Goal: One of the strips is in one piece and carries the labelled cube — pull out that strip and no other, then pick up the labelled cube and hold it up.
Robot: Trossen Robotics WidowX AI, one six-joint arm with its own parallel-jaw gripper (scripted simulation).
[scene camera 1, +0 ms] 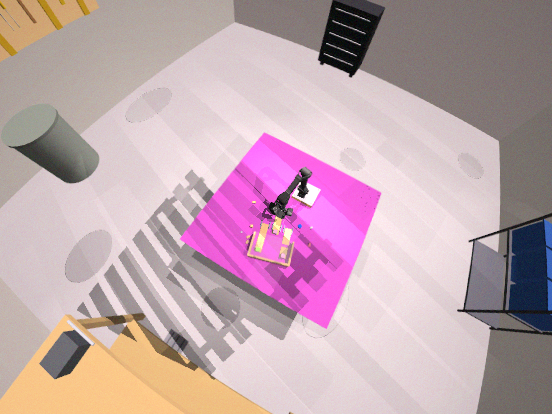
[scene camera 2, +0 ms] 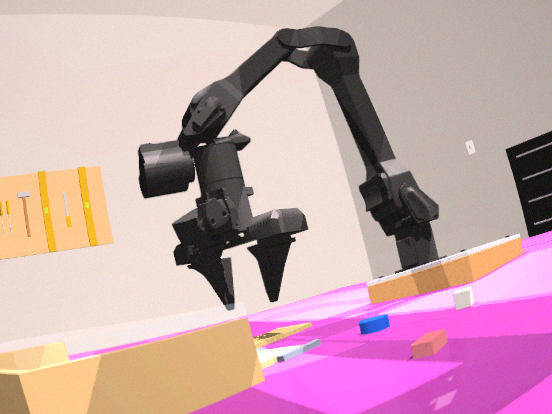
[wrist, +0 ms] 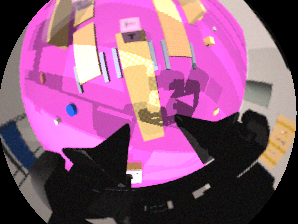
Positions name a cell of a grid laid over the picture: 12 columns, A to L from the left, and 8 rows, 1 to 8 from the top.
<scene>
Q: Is my gripper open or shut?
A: Open.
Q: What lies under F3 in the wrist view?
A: A tan strip.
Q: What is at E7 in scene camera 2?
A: A tan tray.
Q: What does my gripper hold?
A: Nothing.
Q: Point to a pink block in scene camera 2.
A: J7
</scene>
